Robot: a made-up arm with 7 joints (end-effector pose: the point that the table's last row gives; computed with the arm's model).
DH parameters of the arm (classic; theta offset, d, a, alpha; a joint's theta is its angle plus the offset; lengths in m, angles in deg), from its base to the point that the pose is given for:
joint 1: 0 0.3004 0 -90
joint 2: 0 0 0 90
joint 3: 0 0.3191 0.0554 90
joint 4: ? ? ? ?
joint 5: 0 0.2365 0 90
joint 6: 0 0 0.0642 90
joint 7: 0 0 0 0
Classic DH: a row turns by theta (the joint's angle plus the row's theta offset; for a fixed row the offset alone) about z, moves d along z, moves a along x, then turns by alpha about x.
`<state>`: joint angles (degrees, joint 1 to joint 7).
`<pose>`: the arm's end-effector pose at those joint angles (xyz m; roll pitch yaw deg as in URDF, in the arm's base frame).
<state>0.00 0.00 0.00 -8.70 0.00 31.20 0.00</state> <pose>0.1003 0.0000 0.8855 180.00 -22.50 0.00</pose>
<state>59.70 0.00 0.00 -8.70 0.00 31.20 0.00</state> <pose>0.0506 0.0866 0.8855 180.00 -22.50 59.70</pose>
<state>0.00 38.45 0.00 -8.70 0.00 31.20 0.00</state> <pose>0.4424 0.0000 0.6963 180.00 15.95 0.00</pose>
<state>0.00 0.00 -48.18 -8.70 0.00 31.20 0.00</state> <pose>0.0669 -0.0747 0.8855 180.00 -22.50 -48.18</pose>
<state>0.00 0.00 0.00 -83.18 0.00 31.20 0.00</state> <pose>0.3237 0.0000 0.6474 180.00 51.98 0.00</pose>
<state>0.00 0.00 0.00 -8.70 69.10 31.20 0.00</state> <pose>0.0654 0.0513 0.8909 -170.81 -27.77 64.57</pose>
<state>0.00 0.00 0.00 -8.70 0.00 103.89 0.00</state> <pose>0.0352 0.0000 0.9249 0.00 -84.81 180.00</pose>
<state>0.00 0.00 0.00 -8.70 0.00 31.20 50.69</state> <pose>0.1003 0.0000 0.8855 -162.23 -14.03 -52.89</pose>
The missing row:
joint 4: 0 0 -0.0508 -90
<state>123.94 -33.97 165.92 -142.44 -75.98 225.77 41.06</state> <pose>0.1585 -0.2561 0.3456 -156.65 -32.96 -37.05</pose>
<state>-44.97 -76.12 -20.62 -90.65 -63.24 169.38 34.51</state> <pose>-0.2584 0.1811 0.6913 -18.37 -31.02 108.62</pose>
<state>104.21 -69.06 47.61 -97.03 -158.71 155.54 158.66</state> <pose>-0.1925 -0.2489 0.5860 36.03 -8.77 -65.40</pose>
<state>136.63 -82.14 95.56 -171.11 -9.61 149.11 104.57</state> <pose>-0.0841 -0.1944 0.2815 102.86 -88.23 -167.17</pose>
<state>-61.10 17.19 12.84 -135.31 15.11 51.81 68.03</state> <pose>0.1970 -0.2136 0.3427 76.05 32.09 -157.64</pose>
